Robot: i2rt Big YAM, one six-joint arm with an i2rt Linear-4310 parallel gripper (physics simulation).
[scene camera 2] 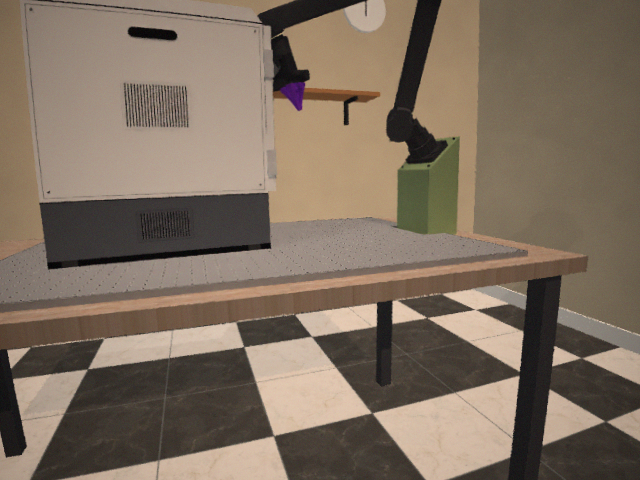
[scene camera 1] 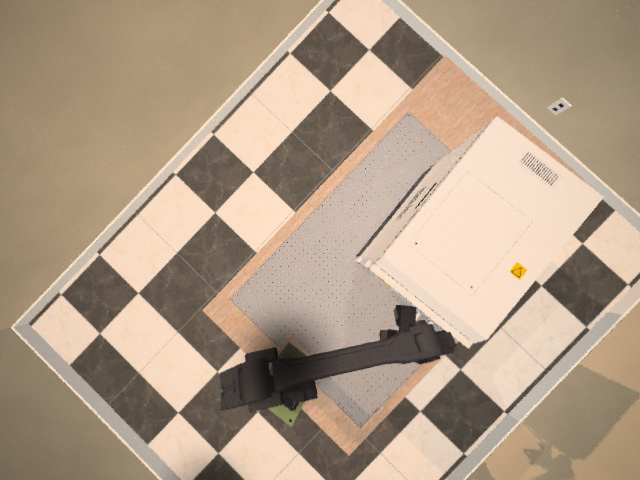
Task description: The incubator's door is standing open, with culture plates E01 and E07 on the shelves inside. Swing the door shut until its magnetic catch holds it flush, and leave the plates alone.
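Where they show: gripper, between the fingertips: (scene camera 2: 299, 110); arm's base, origin of its link: (scene camera 2: 427, 154).
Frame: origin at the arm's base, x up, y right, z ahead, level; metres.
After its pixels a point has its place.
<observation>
The white incubator (scene camera 1: 473, 227) @[x 0.316, y 0.084, z 0.752 m] (scene camera 2: 82, 155) @[x -0.008, y -0.034, z 0.923 m] stands on the perforated grey board. Its door (scene camera 1: 413, 295) @[x 0.282, y 0.074, z 0.532 m] shows in scene camera 1 as a narrow strip lying along the front edge, with no clear gap that I can make out. In scene camera 2 the door's hinged edge (scene camera 2: 269, 121) @[x 0.067, y -0.055, z 0.531 m] shows at the right of the side panel. Whether the catch holds cannot be told. My gripper (scene camera 2: 298, 108) @[x 0.131, y 0.130, z 0.371 m] is shut and empty, its purple fingers pointing down close in front of the door; contact is unclear. In scene camera 1 the fingers are hidden under the wrist. Plates E01 and E07 do not show.
The green pedestal (scene camera 1: 289, 415) @[x 0.036, y 0.055, z -0.044 m] (scene camera 2: 413, 198) @[x -0.135, y -0.002, z 0.055 m] carries the arm's base at the table's end. The grey board (scene camera 1: 310, 258) @[x -0.234, y -0.211, z 0.414 m] (scene camera 2: 330, 248) @[x -0.234, y -0.133, z 0.416 m] lies on the wooden table (scene camera 1: 454, 98) @[x -0.247, y -0.110, z 1.361 m] (scene camera 2: 310, 302) @[x -0.267, y -0.380, z 0.585 m]. A wall shelf (scene camera 2: 336, 95) and a round clock (scene camera 2: 366, 18) show behind the arm.
</observation>
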